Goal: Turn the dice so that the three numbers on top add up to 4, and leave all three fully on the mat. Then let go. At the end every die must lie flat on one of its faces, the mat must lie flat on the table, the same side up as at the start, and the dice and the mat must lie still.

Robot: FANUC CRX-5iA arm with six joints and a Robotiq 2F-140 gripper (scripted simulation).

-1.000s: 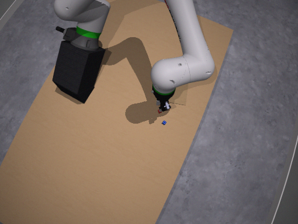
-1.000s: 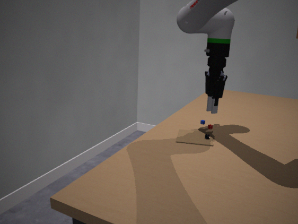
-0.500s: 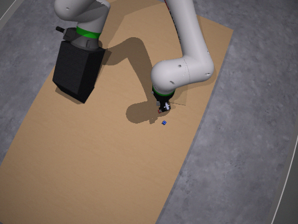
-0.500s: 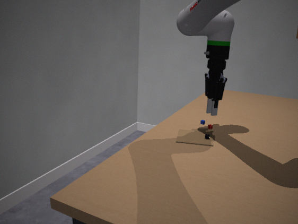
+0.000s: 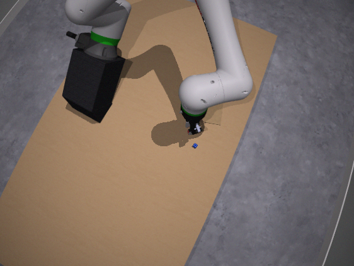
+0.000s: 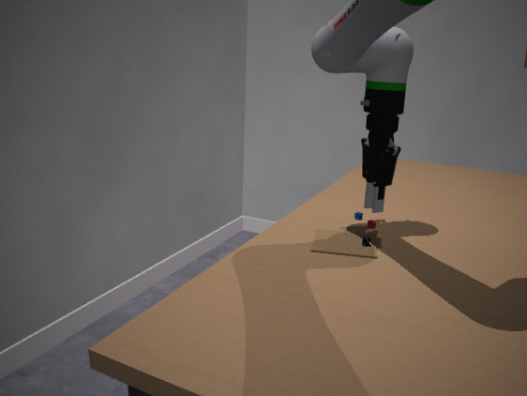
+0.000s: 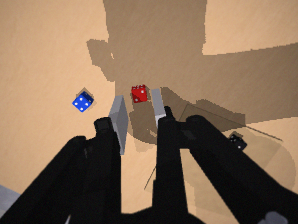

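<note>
My gripper is now 70 mm above the red die. Round my hand: blue die: 70 mm below, 50 mm ahead, 40 mm to the right; then black die: 130 mm to the left, 70 mm below, 30 mm behind; then tan mat: 140 mm to the left, 80 mm below, 20 mm ahead.
</note>
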